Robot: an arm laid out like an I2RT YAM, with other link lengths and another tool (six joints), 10 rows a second.
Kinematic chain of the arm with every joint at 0, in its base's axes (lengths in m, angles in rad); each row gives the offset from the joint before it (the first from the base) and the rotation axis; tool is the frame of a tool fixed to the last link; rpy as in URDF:
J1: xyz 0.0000 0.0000 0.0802 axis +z
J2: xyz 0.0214 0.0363 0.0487 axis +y
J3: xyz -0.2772 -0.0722 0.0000 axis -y
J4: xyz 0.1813 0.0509 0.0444 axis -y
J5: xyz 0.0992 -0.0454 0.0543 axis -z
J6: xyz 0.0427 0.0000 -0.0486 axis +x
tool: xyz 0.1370 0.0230 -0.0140 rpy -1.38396 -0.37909 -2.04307
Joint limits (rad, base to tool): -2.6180..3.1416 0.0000..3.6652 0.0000..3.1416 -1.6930..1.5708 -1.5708..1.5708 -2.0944..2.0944
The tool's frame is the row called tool.
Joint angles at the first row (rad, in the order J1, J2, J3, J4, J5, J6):
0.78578, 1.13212, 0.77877, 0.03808, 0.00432, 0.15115
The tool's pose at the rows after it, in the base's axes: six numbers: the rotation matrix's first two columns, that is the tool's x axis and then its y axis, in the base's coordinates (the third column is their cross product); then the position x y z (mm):
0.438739 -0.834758 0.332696 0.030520 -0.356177 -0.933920 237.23 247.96 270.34
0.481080 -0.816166 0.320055 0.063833 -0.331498 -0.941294 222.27 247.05 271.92
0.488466 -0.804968 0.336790 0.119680 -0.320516 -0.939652 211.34 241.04 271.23
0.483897 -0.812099 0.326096 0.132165 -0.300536 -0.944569 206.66 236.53 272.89
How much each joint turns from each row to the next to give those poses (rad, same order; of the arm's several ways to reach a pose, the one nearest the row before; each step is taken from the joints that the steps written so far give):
-0.00050, -0.04432, -0.07884, 0.08691, -0.07862, -0.00830
0.00004, -0.04430, -0.04327, 0.02506, -0.05677, -0.00808
-0.00005, -0.05452, -0.06406, 0.04574, -0.02223, -0.03458
-0.00065, -0.03457, -0.03367, 0.02438, -0.00150, 0.00549

